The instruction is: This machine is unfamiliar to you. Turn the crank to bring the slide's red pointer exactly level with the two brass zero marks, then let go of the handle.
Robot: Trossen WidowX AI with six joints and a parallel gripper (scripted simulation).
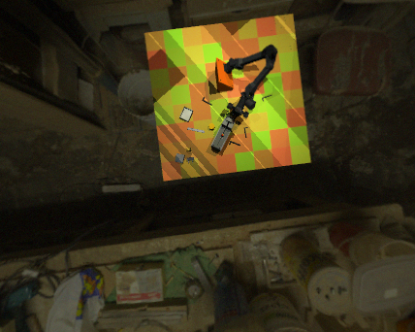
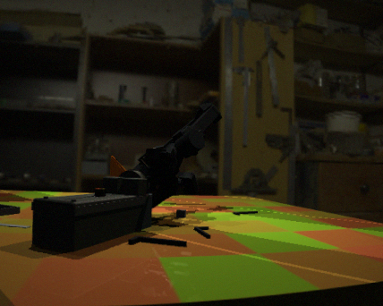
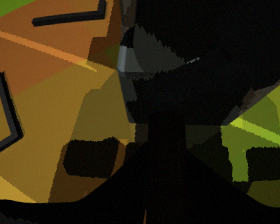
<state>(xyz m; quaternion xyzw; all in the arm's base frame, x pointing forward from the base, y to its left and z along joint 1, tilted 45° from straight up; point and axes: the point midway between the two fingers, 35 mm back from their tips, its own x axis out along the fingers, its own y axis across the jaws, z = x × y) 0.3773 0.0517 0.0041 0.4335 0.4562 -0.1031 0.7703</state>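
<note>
Now: the small cube 100 mm behind my gripper tip, 100 mm to the left of it and 30 mm below it. Round my gripper tip: yellow disc 40 mm ahead, 190 mm to the right, 30 mm below; brown crank handle 10 mm behind, 10 mm to the left, 30 mm above; red pointer 140 mm ahead, 110 mm to the right, 40 mm above.
</note>
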